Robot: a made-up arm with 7 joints. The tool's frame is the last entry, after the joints. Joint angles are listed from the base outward. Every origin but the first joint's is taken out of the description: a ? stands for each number. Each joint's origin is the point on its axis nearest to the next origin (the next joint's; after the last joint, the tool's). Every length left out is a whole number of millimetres.
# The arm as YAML. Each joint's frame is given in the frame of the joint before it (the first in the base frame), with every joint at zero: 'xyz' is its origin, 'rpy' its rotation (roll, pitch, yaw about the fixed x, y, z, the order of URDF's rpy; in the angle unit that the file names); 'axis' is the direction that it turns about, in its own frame. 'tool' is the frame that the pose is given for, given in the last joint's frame.
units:
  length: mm
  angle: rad
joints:
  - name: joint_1
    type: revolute
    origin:
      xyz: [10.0, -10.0, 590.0]
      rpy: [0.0, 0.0, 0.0]
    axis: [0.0, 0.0, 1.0]
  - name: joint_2
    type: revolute
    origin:
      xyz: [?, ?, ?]
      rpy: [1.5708, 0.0, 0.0]
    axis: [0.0, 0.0, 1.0]
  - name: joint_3
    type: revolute
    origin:
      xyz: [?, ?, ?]
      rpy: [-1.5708, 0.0, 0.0]
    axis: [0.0, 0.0, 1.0]
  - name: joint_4
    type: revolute
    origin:
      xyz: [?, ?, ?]
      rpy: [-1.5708, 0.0, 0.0]
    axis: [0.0, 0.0, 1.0]
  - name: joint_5
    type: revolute
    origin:
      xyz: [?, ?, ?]
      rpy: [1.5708, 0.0, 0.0]
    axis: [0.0, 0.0, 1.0]
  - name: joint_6
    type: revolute
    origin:
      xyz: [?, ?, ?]
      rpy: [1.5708, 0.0, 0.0]
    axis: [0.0, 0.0, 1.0]
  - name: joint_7
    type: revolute
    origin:
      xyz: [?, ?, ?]
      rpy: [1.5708, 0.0, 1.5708]
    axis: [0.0, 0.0, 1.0]
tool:
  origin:
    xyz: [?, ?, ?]
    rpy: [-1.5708, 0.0, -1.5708]
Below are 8 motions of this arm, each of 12 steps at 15 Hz.
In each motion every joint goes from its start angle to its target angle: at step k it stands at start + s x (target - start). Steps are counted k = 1, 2, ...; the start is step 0. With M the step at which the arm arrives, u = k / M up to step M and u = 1 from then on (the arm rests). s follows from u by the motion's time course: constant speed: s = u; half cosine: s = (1 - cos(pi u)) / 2; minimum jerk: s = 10 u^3 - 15 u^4 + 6 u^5.
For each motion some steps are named. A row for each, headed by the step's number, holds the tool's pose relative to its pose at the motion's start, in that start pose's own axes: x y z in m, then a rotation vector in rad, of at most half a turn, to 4 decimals.
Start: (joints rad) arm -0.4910 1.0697 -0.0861 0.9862 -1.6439 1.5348 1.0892
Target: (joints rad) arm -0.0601 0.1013 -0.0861 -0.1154 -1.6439 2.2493 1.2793
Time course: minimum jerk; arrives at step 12
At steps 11, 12:
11: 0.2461 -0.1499 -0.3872 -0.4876 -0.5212 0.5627
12: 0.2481 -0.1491 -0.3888 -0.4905 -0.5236 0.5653

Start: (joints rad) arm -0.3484 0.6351 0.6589 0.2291 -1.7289 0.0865 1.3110
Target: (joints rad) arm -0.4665 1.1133 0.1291 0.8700 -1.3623 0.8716 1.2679
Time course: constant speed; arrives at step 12
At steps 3, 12:
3: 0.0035 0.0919 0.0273 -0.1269 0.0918 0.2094
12: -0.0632 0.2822 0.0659 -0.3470 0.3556 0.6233

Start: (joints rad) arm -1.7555 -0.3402 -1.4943 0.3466 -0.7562 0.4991 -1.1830
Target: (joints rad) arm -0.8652 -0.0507 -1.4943 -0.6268 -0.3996 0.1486 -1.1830
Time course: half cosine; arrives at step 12
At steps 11, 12:
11: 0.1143 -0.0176 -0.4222 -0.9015 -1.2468 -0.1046
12: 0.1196 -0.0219 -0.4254 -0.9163 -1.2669 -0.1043

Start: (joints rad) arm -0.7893 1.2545 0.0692 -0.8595 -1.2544 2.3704 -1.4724
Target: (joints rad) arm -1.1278 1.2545 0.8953 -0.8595 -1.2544 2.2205 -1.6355
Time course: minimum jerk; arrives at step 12
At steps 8, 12:
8: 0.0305 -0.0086 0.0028 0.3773 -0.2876 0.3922
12: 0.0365 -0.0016 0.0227 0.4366 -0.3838 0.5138

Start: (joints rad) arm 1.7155 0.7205 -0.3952 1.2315 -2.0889 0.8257 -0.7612
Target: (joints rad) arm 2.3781 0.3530 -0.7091 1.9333 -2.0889 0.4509 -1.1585
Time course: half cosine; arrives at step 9
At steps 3, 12:
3: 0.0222 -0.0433 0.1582 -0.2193 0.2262 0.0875
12: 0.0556 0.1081 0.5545 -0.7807 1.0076 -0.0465

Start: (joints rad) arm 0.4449 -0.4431 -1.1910 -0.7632 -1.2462 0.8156 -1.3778
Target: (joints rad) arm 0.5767 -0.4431 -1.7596 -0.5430 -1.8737 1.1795 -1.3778
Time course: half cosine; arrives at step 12
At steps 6, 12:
6: -0.0735 0.0829 0.0860 0.1476 0.4450 -0.3497
12: -0.0877 0.1570 0.1963 0.2671 0.9242 -0.6828

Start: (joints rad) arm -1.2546 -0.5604 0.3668 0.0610 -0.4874 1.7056 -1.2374
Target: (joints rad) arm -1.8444 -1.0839 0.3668 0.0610 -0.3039 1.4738 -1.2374
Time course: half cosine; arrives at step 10
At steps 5, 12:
5: 0.1552 0.0603 -0.2166 0.2908 0.1340 0.3163
12: 0.2156 0.2309 -0.4740 0.6663 0.2039 0.5677

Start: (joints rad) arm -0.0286 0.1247 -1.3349 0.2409 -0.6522 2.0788 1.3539
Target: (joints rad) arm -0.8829 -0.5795 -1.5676 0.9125 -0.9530 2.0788 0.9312
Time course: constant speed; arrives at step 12
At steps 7, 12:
7: -0.0297 0.0765 -0.4222 0.8594 0.8429 -0.0185
12: -0.2446 0.3067 -0.5756 1.5195 1.4182 -0.0589

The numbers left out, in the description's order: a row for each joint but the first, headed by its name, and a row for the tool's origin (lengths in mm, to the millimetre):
joint_2: 0.0 -70.0 0.0
joint_3: 30.0 610.0 0.0
joint_4: 0.0 80.0 0.0
joint_5: -30.0 -230.0 0.0
joint_6: 20.0 -110.0 0.0
joint_7: 60.0 90.0 0.0
tool: -20.0 -10.0 0.0

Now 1 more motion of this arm.
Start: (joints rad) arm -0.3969 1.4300 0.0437 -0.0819 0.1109 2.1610 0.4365
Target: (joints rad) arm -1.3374 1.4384 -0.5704 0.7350 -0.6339 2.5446 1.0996
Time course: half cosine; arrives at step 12
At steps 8, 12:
8: 0.5061 0.2637 -0.3215 0.8952 0.0365 0.9231
12: 0.6200 0.4240 -0.3541 1.2128 0.1084 1.1962

